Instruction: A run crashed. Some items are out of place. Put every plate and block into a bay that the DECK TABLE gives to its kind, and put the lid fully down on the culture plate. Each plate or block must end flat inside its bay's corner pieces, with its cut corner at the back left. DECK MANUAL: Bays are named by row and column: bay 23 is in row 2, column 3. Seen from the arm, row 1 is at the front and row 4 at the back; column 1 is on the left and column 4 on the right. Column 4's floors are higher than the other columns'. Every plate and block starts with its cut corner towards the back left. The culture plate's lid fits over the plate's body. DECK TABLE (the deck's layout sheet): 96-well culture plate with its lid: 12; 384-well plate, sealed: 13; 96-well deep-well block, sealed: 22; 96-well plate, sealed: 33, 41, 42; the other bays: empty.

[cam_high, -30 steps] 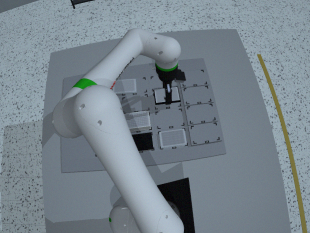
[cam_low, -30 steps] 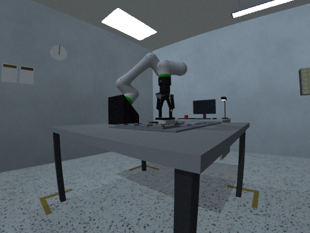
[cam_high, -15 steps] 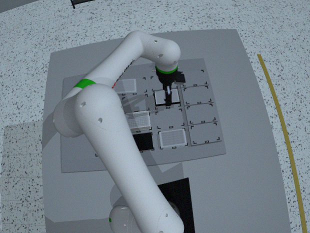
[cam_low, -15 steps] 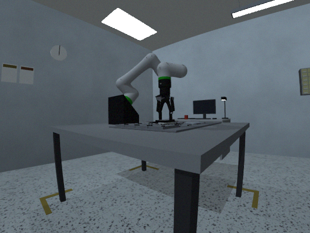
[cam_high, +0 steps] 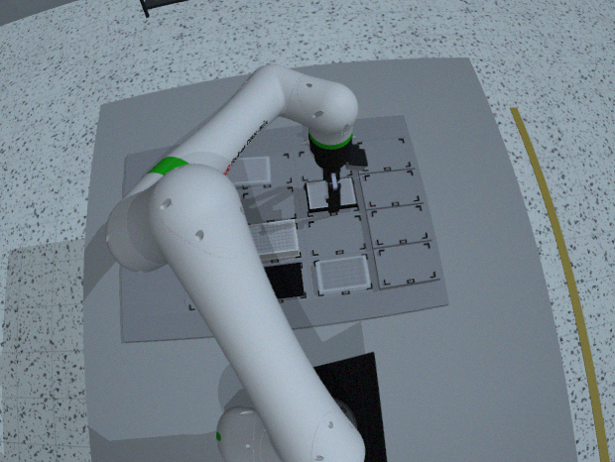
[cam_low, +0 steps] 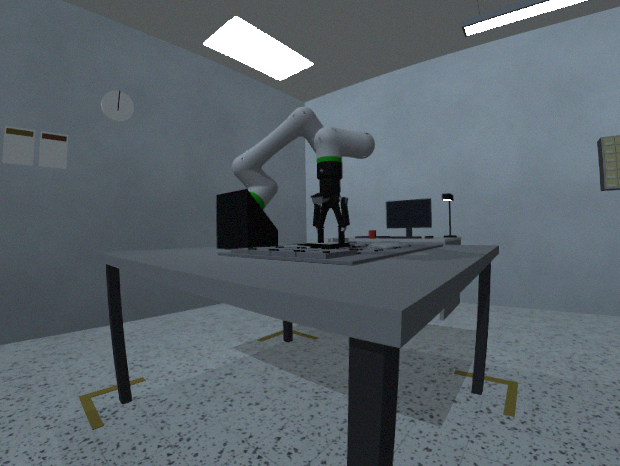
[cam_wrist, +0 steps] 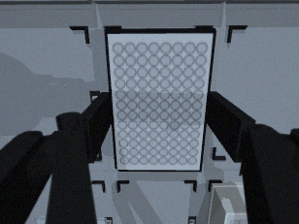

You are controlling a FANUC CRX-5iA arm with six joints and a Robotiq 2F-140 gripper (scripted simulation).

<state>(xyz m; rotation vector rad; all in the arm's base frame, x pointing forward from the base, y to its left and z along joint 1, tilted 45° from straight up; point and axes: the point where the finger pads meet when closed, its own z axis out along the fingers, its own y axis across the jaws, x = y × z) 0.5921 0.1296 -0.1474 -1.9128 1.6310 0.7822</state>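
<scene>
The dark-sided plate is 2 cm below my hand. Round my hand: 96-well plate 8 cm ahead, 23 cm to the left, 3 cm below; then black lid 23 cm behind, 14 cm to the left, 3 cm below; then deep-well block 13 cm behind, 15 cm to the left, 2 cm below.
</scene>
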